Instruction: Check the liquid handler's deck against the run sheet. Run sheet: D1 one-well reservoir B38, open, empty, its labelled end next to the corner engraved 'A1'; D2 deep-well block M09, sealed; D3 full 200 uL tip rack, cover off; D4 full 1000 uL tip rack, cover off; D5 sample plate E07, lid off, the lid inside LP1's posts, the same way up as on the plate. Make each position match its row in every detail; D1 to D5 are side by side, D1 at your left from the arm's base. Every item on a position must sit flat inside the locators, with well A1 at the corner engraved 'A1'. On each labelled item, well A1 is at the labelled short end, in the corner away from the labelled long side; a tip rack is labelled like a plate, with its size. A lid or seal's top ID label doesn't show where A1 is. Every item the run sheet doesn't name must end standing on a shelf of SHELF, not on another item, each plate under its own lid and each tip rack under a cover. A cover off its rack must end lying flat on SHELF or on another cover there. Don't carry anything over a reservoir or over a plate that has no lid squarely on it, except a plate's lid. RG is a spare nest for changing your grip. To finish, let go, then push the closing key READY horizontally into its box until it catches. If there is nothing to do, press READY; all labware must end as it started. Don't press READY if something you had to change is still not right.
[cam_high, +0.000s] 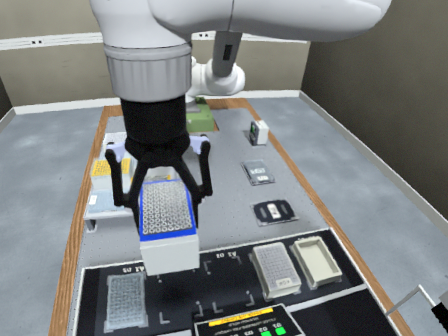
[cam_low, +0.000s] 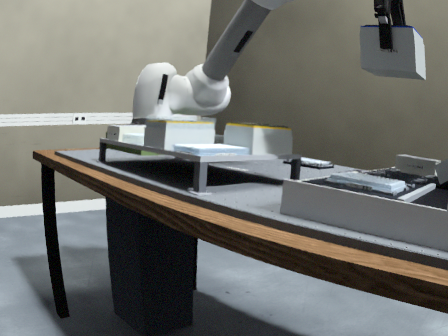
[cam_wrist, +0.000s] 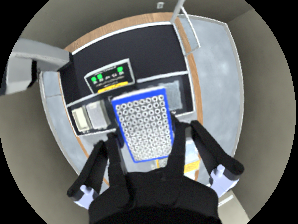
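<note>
Right now the blue-rimmed tip rack is 1 cm behind my hand and 1 cm to the right of it. From my hand the other things lie so: deep-well block: 1 cm ahead, 25 cm to the left, 26 cm below; yellow-rimmed tip rack: 33 cm behind, 2 cm to the right, 23 cm below; clear sample plate: 1 cm behind, 12 cm to the right, 28 cm below.
</note>
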